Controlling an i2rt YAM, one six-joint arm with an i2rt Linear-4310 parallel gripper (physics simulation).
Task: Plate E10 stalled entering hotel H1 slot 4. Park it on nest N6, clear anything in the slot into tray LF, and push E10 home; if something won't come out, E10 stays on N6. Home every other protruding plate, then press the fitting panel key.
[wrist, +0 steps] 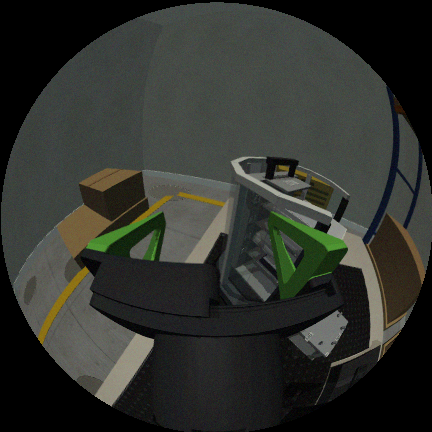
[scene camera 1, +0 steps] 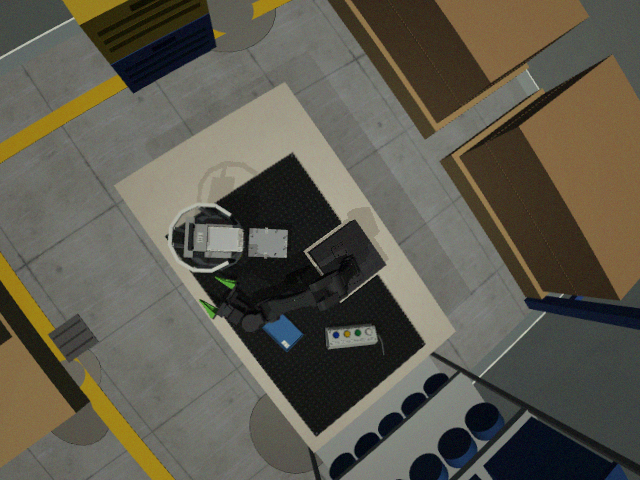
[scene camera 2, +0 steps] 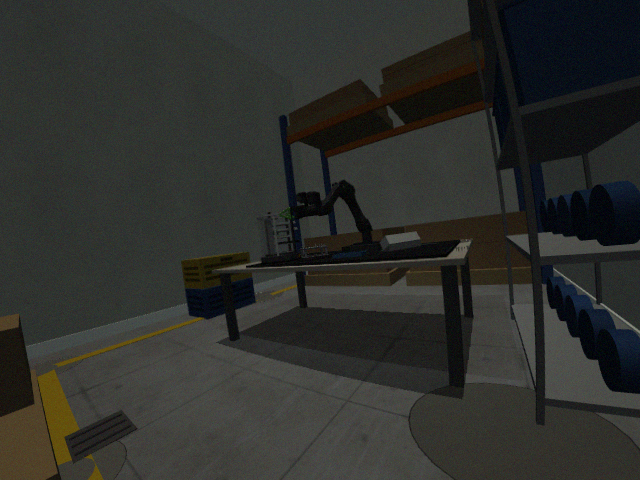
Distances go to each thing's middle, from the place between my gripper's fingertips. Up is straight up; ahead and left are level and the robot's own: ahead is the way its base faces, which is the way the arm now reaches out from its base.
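Labels:
Measured from my hand, the slotted plate rack (scene camera 1: 187, 239) sits 80 mm behind and 160 mm to the right, and it is 120 mm below.

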